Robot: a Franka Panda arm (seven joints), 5 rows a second.
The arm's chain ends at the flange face. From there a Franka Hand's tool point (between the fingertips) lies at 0.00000 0.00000 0.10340 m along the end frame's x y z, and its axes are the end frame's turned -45 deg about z.
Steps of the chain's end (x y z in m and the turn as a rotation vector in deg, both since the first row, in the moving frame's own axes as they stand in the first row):
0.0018, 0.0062, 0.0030, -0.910, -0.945, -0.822
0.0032, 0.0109, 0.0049, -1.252, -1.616, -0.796
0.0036, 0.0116, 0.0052, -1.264, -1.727, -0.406
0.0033, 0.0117, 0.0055, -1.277, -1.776, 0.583
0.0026, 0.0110, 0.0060, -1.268, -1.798, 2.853
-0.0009, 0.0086, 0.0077, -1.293, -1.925, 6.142
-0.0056, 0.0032, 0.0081, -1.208, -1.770, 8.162
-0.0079, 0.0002, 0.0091, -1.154, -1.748, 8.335
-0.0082, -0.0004, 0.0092, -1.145, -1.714, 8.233
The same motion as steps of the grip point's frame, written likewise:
-0.0055, 0.0056, 0.0030, 0.025, -1.312, -0.822
-0.0091, 0.0095, 0.0048, 0.257, -2.028, -0.796
-0.0095, 0.0102, 0.0051, 0.327, -2.115, -0.406
-0.0098, 0.0100, 0.0054, 0.353, -2.159, 0.583
-0.0098, 0.0088, 0.0059, 0.375, -2.168, 2.853
-0.0108, 0.0044, 0.0076, 0.447, -2.275, 6.142
-0.0100, -0.0027, 0.0080, 0.397, -2.106, 8.162
-0.0094, -0.0065, 0.0090, 0.420, -2.052, 8.335
-0.0091, -0.0071, 0.0091, 0.402, -2.022, 8.233

